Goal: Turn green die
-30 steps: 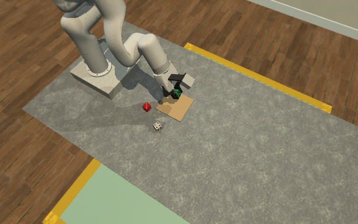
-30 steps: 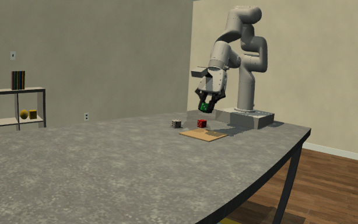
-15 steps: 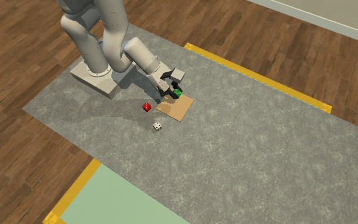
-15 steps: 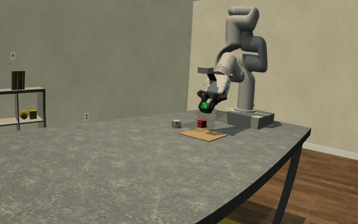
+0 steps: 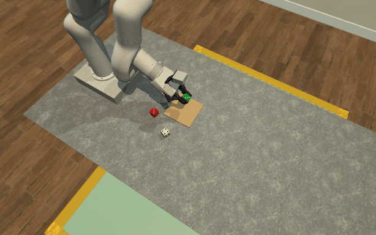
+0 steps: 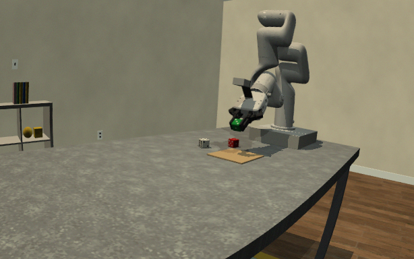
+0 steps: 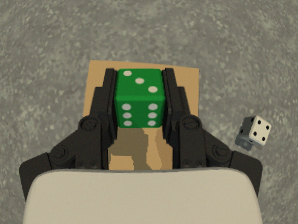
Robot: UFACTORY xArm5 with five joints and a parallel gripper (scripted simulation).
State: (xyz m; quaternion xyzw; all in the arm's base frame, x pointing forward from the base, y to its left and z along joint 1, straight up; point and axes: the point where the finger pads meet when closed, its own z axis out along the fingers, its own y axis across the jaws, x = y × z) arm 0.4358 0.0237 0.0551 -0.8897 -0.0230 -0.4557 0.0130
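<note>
Right now the tan mat is 11 cm below my hand. From my hand the other things lie so: red die 11 cm behind, 9 cm to the right, 10 cm below; then green die 1 cm below; then white die 1 cm behind, 15 cm to the right, 10 cm below.
</note>
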